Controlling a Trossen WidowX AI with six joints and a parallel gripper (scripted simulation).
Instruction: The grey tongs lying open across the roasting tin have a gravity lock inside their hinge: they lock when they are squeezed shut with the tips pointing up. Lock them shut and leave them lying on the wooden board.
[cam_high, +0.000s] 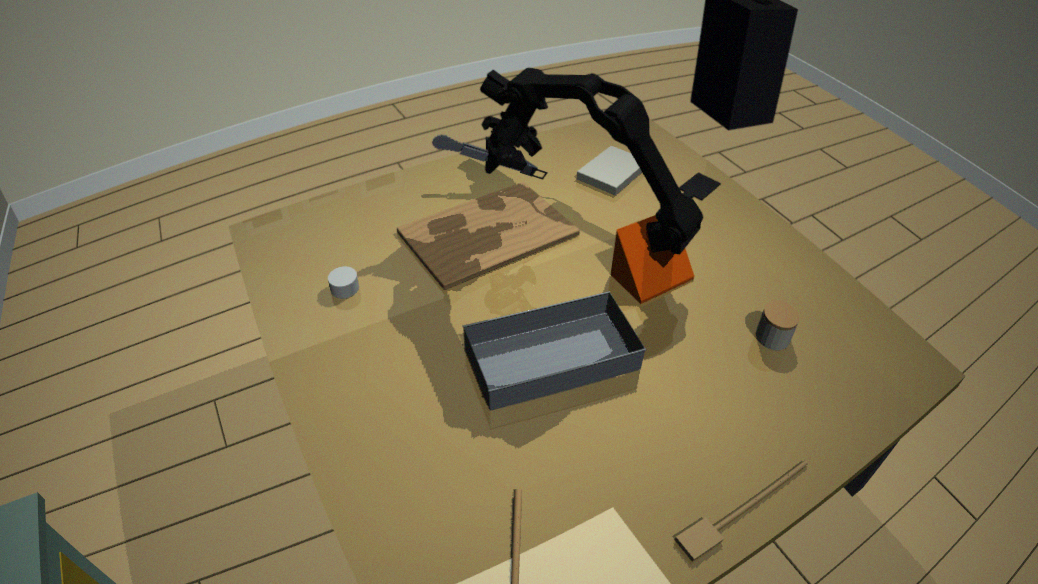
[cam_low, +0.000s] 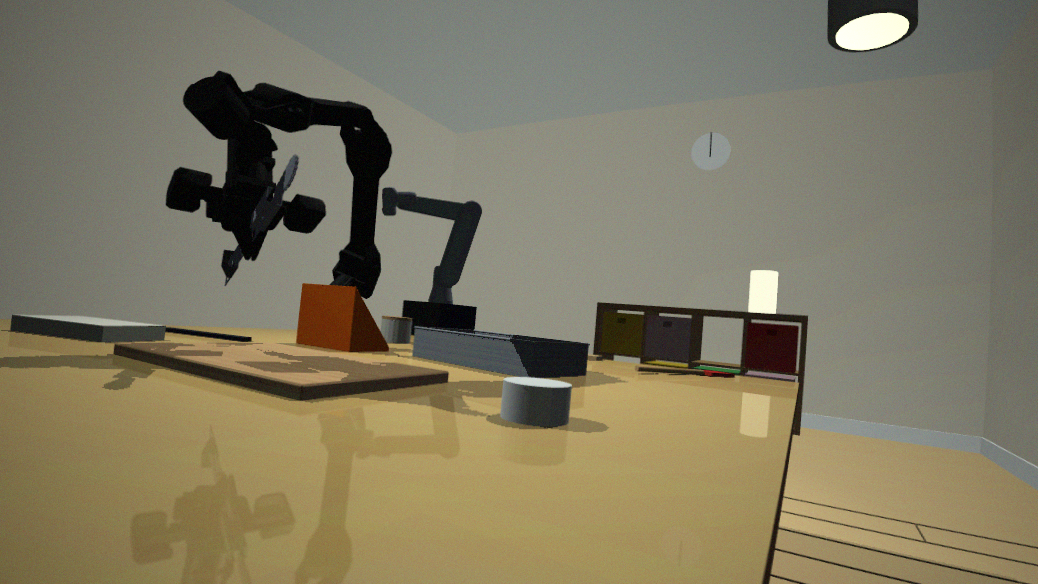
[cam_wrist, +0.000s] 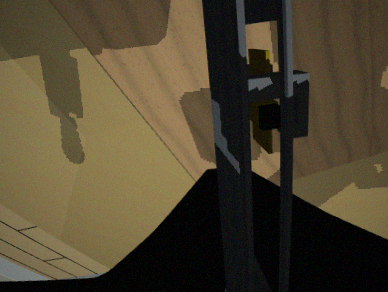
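Right now my gripper tip is 13 cm above the wooden board, 5 cm to the right of it and 2 cm short of it. Round my gripper tip: flat block (39 cm behind, 12 cm below, 7 cm to the right); brown-topped cylinder (60 cm to the left, 40 cm behind, 10 cm below); grey roasting tin (46 cm to the left, 11 cm below, 5 cm ahead).
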